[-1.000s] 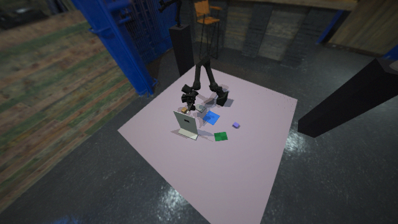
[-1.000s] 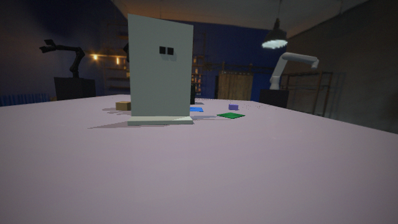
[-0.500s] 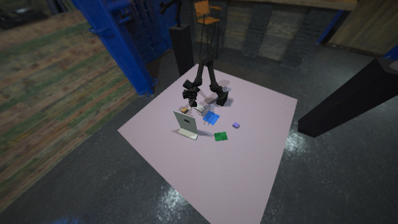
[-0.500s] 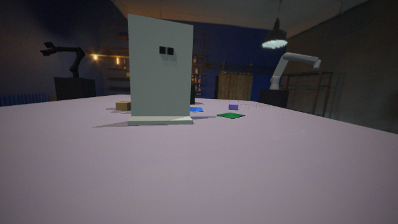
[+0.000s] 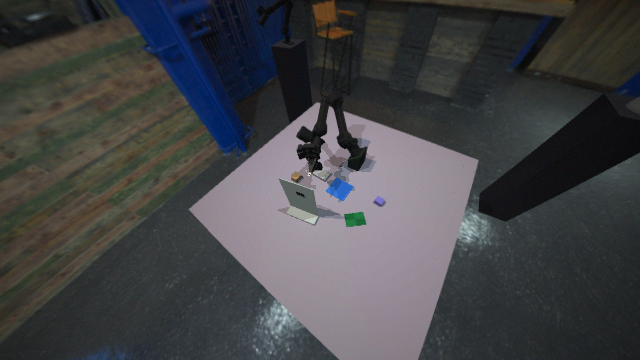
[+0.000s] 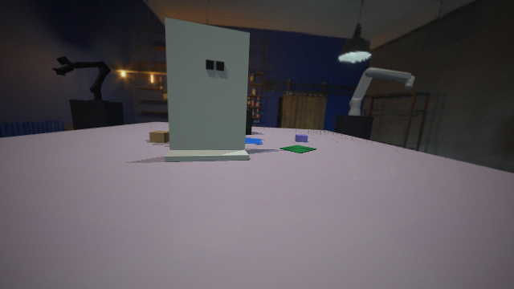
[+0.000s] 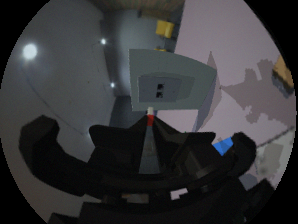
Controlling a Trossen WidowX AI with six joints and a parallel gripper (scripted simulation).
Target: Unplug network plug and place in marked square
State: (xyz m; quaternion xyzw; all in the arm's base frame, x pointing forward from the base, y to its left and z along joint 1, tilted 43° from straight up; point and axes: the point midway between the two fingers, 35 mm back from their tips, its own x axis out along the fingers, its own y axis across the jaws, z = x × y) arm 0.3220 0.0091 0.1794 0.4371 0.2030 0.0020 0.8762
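Right now the blue square is 120 mm behind my gripper tip, 100 mm to the left of it and 240 mm below it. The rest, counted from my gripper tip: pale grey block (170 mm behind, 50 mm to the right, 230 mm below); then grey upright panel (110 mm ahead, 120 mm below).
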